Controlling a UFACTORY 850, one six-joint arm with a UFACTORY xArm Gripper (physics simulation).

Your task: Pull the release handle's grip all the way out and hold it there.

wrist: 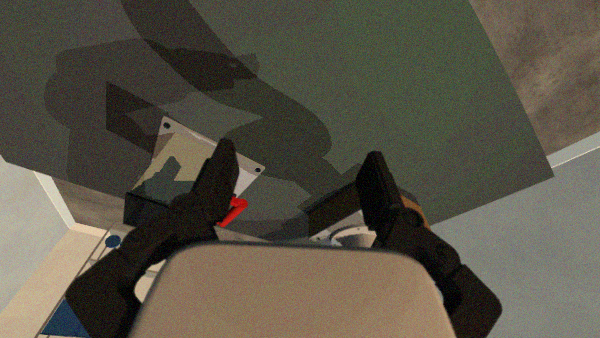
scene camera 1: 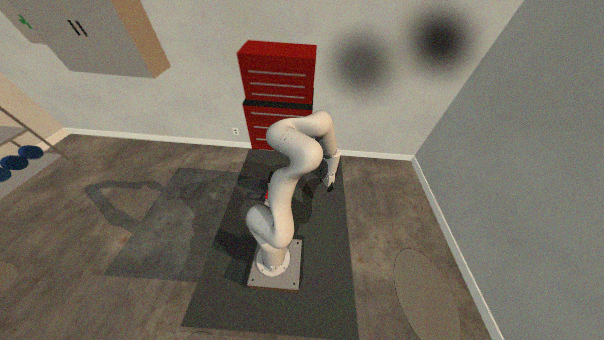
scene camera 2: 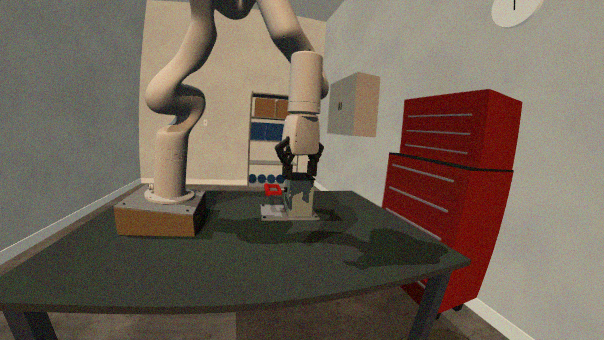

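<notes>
The red grip (scene camera 1: 267,195) (scene camera 2: 267,190) (wrist: 233,213) of the release handle sticks out on the robot-base side of an upright pale housing (scene camera 2: 302,201) (wrist: 189,149) with dark patches and a black top. A short stem shows between them in scene camera 2. The housing stands on a light plate (scene camera 2: 272,213) (wrist: 248,178). My gripper (scene camera 1: 330,187) (scene camera 2: 299,172) (wrist: 300,160) is open and empty, pointing down. Scene camera 1 shows it to the right of the grip, apart from it. In the wrist view the left finger partly covers the housing and grip.
The robot base stands on a block (scene camera 1: 295,270) (scene camera 2: 155,221) on the dark table (scene camera 1: 325,305) (scene camera 2: 150,270) (wrist: 425,75). A red tool cabinet (scene camera 1: 280,60) (scene camera 2: 445,135) stands against the wall. A shelf rack (scene camera 2: 249,145) and a wall cabinet (scene camera 1: 100,45) (scene camera 2: 366,105) are farther off.
</notes>
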